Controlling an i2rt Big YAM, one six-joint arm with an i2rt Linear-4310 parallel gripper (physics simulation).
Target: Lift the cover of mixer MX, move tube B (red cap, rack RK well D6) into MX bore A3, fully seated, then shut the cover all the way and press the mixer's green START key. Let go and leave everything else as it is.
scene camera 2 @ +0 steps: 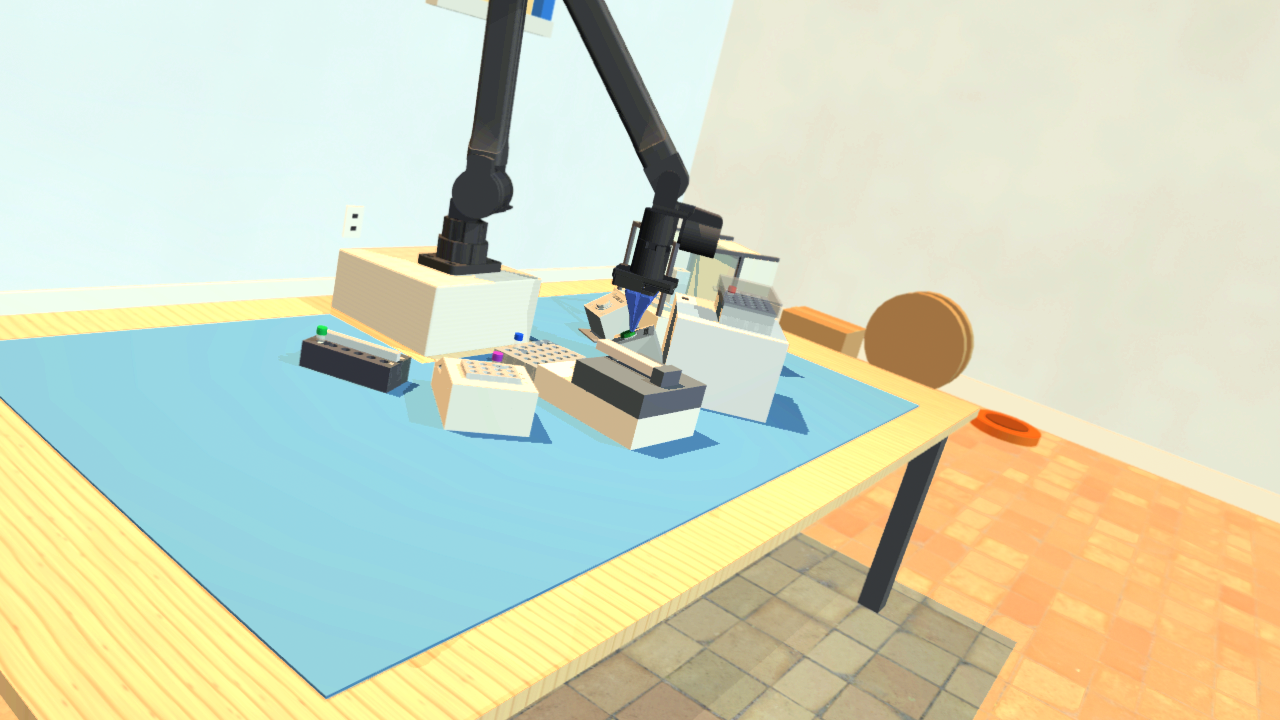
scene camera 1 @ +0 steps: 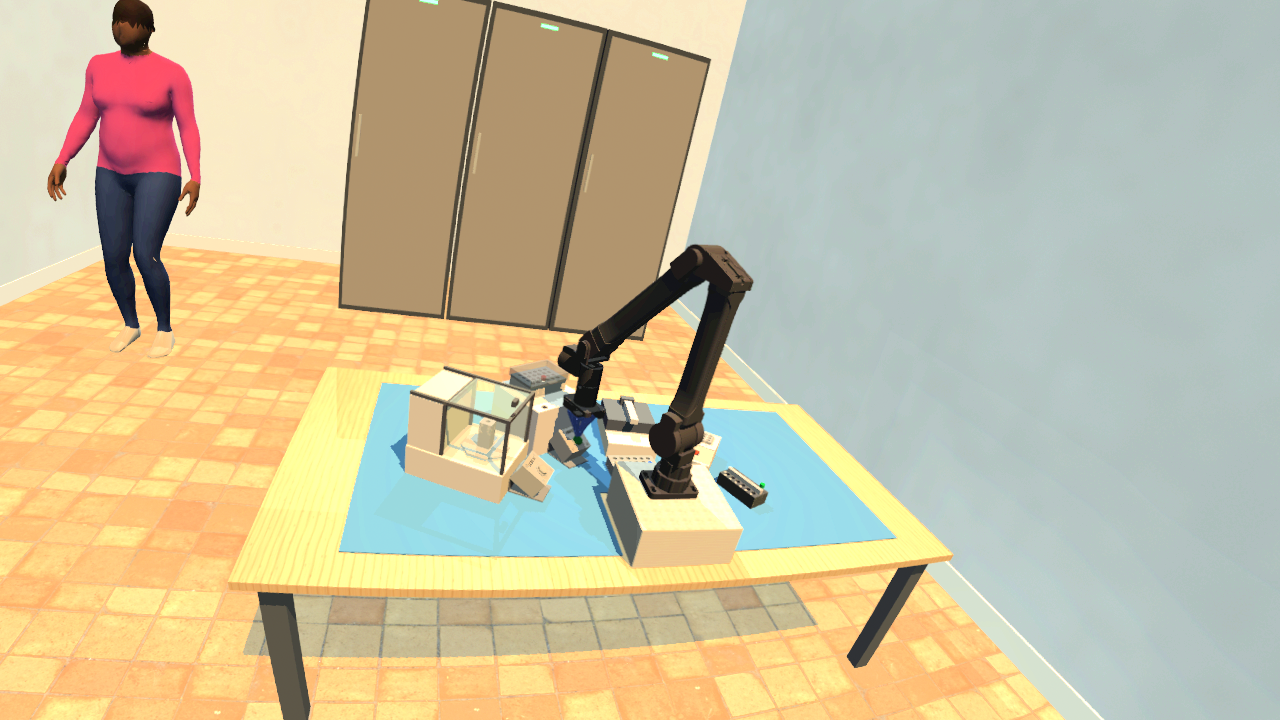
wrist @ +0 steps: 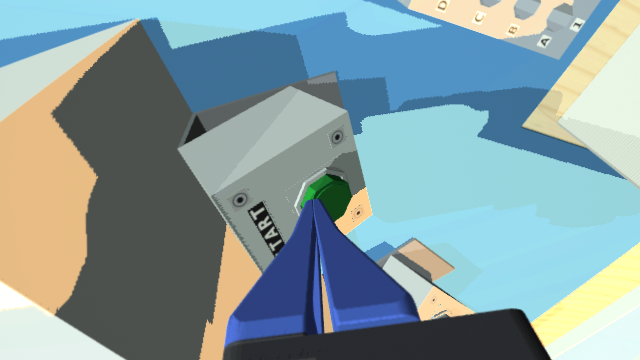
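Seen in the pictures: gripper, fingertip midpoint: [scene camera 2: 632, 331] [scene camera 1: 577, 436] [wrist: 314, 209]; arm's base at its link origin: [scene camera 2: 459, 267] [scene camera 1: 667, 487].
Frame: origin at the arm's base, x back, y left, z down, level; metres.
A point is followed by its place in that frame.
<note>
My gripper [scene camera 1: 580, 436] @[x -0.267, y 0.143, z 0.033 m] [scene camera 2: 634, 327] @[x -0.267, y 0.143, z 0.033 m] [wrist: 314, 209] @[x -0.267, y 0.143, z 0.033 m] is shut with nothing between its blue fingers and points down at the green START key [scene camera 1: 578, 440] @[x -0.256, y 0.143, z 0.039 m] [scene camera 2: 629, 334] @[x -0.269, y 0.135, z 0.037 m] [wrist: 332, 195] @[x -0.260, y 0.137, z 0.038 m]. In the wrist view the fingertips overlap the key's edge; contact cannot be told. The key sits on a tilted grey key box [wrist: 280, 150] @[x -0.288, y 0.120, z 0.041 m] beside the mixer, a tall white box [scene camera 2: 726, 362] @[x -0.443, y 0.151, z 0.023 m]. The clear cover [scene camera 2: 760, 288] @[x -0.417, y 0.263, z -0.084 m] lies down over the mixer's grey bore block [scene camera 1: 537, 377] [scene camera 2: 750, 305]. A red cap [scene camera 2: 732, 289] shows under it; its bore is too small to read. Rack RK [scene camera 2: 541, 352] @[x -0.204, y -0.007, z 0.075 m] [wrist: 500, 17] @[x -0.203, y 0.050, z 0.076 m] is partly in view.
A glass-walled instrument [scene camera 1: 483, 429] @[x -0.117, y 0.409, z -0.066 m] stands beyond the mixer, with another tilted box [scene camera 1: 534, 474] @[x -0.103, y 0.283, z 0.039 m] [scene camera 2: 606, 311] @[x -0.147, y 0.244, z 0.048 m] by it. A dark-topped box [scene camera 1: 626, 413] @[x -0.374, y -0.023, z 0.018 m] [scene camera 2: 637, 386] @[x -0.437, y -0.101, z 0.026 m], a white block [scene camera 2: 487, 398] @[x -0.327, y -0.269, z 0.059 m] and a black strip rack [scene camera 1: 742, 486] @[x -0.086, y -0.272, z 0.068 m] [scene camera 2: 353, 363] @[x -0.131, y -0.314, z 0.080 m] stand on the blue mat [scene camera 2: 358, 537] @[x -0.438, y -0.557, z 0.106 m].
</note>
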